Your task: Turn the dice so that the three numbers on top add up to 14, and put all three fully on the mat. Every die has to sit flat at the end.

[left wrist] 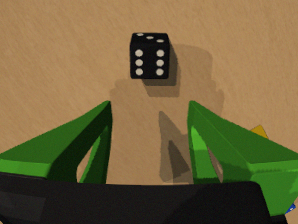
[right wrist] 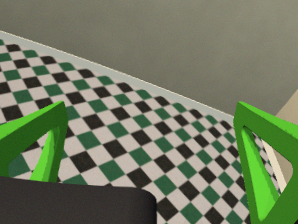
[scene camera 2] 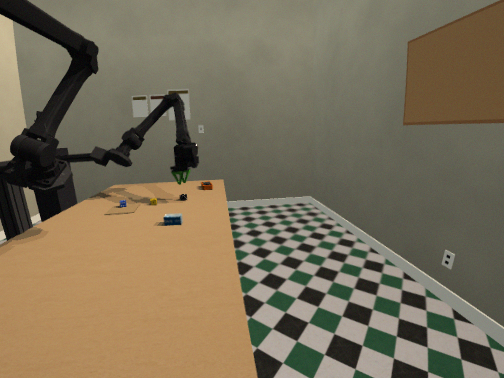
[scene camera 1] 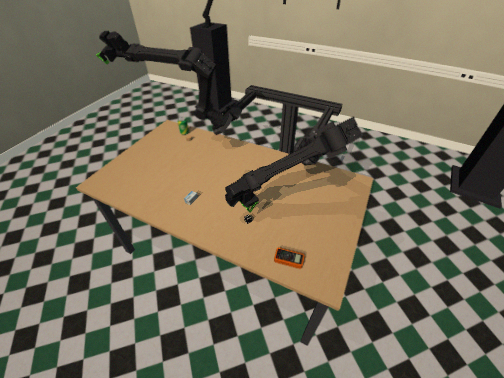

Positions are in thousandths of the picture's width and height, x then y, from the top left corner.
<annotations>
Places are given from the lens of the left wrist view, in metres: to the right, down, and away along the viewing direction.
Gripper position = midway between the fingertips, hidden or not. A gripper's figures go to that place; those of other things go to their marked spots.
left gripper (left wrist: 502,493): 0.00, 0.00, 0.13
black die (left wrist: 502,234): 0.00, -0.04, 0.18
</annotations>
